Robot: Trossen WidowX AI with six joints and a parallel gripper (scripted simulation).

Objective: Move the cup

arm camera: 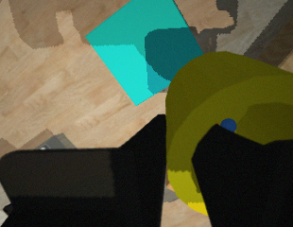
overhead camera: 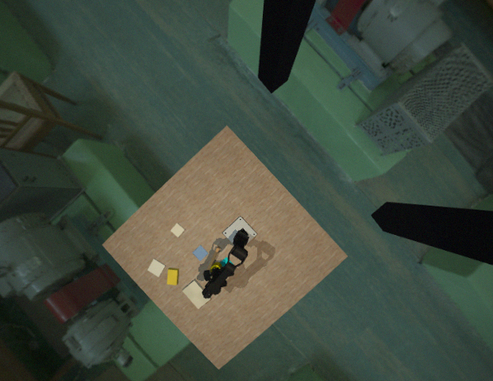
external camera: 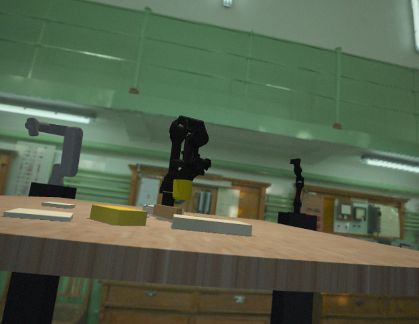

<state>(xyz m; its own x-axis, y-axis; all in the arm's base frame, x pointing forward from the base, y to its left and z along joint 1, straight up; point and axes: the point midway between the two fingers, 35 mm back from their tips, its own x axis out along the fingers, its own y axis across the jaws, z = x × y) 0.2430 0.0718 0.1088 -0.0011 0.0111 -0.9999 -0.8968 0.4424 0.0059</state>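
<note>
Right now my gripper tip is 30 mm to the right of the cyan pad and 110 mm above it. From my gripper tip the other things lie so: wooden bar (40 mm ahead, 60 mm to the right, 90 mm below); then yellow cup (20 mm ahead, 10 mm to the right); then blue pad (90 mm ahead, 150 mm to the right, 110 mm below).
</note>
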